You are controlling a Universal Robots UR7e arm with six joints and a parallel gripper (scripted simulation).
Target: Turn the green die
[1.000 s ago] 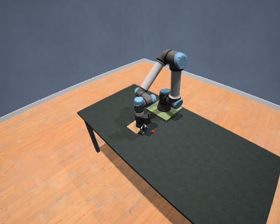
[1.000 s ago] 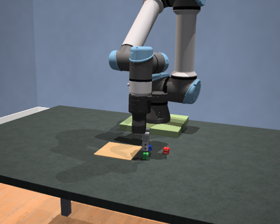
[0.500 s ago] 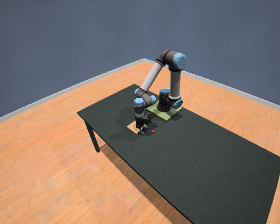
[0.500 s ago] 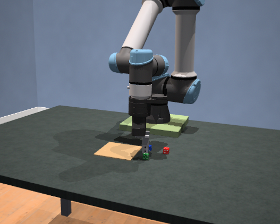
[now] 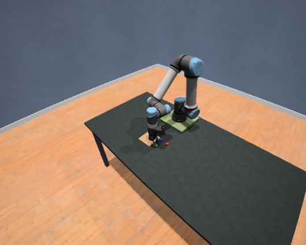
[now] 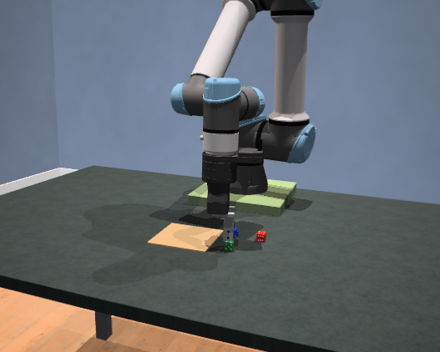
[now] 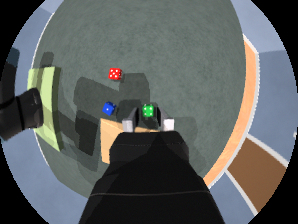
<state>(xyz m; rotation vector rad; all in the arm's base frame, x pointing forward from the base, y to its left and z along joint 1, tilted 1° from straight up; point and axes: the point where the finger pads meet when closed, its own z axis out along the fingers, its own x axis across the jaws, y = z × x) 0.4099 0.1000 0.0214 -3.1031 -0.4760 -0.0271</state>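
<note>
The green die lies 40 mm below my hand. Also, from my hand: red die (80 mm behind, 50 mm to the left, 40 mm below); tan mat (110 mm to the right, 40 mm below, 20 mm behind); blue die (80 mm behind, 40 mm below, 20 mm to the right).
</note>
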